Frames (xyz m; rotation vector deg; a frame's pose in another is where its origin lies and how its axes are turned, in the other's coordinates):
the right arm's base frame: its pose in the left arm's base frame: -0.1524 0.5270 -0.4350 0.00 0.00 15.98
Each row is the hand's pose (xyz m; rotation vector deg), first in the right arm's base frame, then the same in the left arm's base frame.
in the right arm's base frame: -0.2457 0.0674 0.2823 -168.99 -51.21 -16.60
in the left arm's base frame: -0.4072 0.5242 -0.1527 -158.97 -73.62 -15.75
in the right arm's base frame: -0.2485 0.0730 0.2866 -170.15 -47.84 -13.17
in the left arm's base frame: -0.4114 0.5288 -0.1484 -160.84 -70.58 -12.37
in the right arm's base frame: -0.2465 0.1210 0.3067 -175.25 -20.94 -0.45
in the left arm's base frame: -0.4227 0.5755 -0.1283 -170.63 -45.09 0.30
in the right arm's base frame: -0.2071 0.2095 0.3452 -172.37 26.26 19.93
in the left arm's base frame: -0.4092 0.6714 -0.0898 -176.10 2.07 20.90
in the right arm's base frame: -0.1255 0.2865 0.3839 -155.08 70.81 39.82
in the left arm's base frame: -0.3519 0.7679 -0.0511 -166.70 49.54 41.29
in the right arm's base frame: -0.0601 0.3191 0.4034 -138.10 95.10 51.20
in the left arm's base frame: -0.2980 0.8172 -0.0316 153.84 -76.91 -53.03
